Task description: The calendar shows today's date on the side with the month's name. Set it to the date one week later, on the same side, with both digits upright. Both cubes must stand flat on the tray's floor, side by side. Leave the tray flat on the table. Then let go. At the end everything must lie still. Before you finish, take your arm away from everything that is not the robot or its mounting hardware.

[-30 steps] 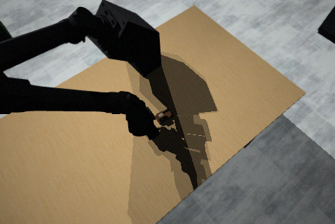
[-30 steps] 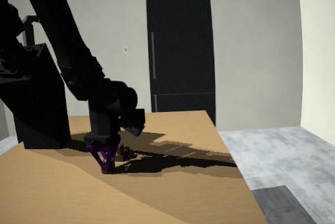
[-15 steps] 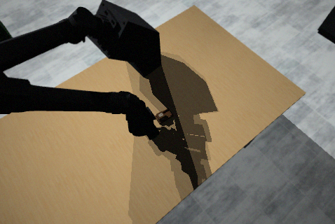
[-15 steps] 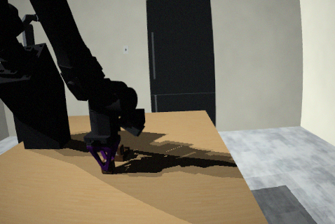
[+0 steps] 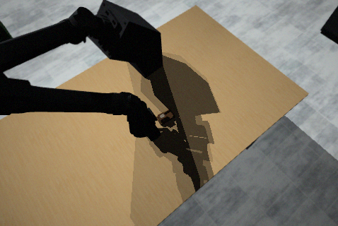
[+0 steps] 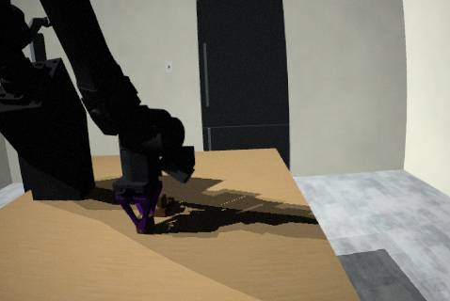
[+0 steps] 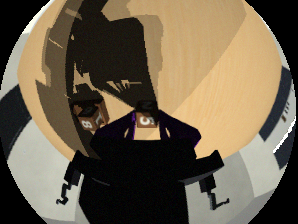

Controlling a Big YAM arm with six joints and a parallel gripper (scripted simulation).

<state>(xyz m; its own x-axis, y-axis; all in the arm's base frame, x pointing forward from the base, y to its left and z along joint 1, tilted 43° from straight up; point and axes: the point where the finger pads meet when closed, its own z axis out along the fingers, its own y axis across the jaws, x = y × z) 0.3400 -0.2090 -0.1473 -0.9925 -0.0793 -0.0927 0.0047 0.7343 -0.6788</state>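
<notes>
Right now the brown tray is 11 cm to the left of my hand and 1 cm below it.
</notes>
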